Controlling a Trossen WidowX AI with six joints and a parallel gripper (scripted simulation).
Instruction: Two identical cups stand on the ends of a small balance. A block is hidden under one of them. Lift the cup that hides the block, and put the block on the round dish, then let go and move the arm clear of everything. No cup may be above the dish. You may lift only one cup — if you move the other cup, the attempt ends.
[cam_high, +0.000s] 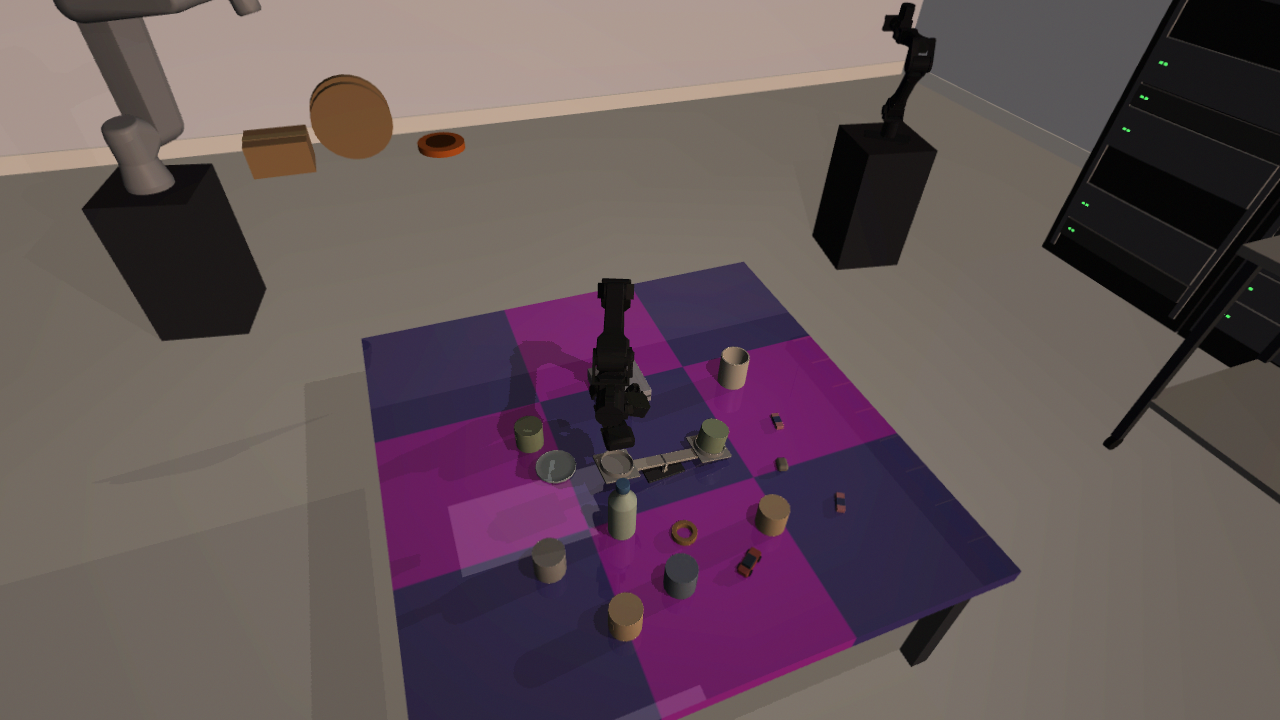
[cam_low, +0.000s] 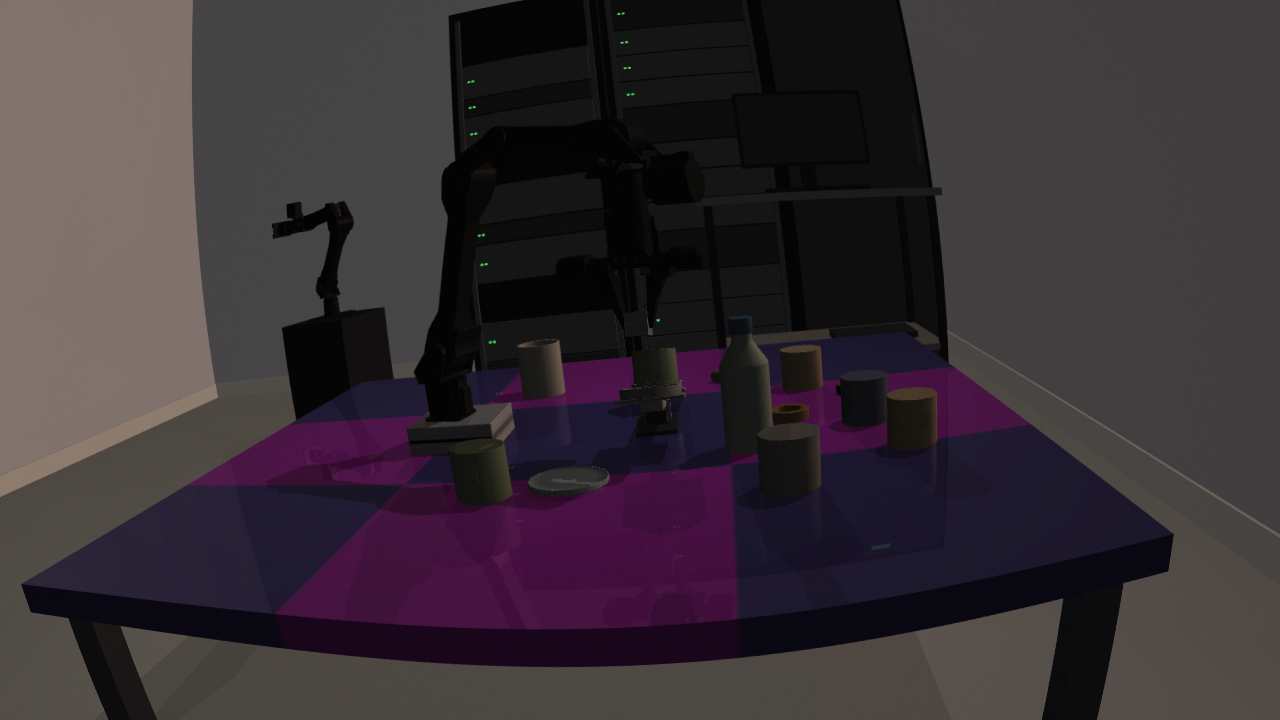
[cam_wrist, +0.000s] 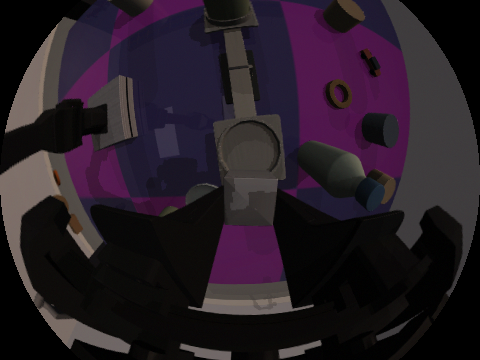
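Now: gripper tip 7 cm past the round dish, 13 cm to the left of it and 16 cm above it. From my gripper tip the other things lie so: bottle: 13 cm ahead, 1 cm to the left, 5 cm below; then grey block: 1 cm above; then balance beam: 2 cm behind, 14 cm to the left, 13 cm below.
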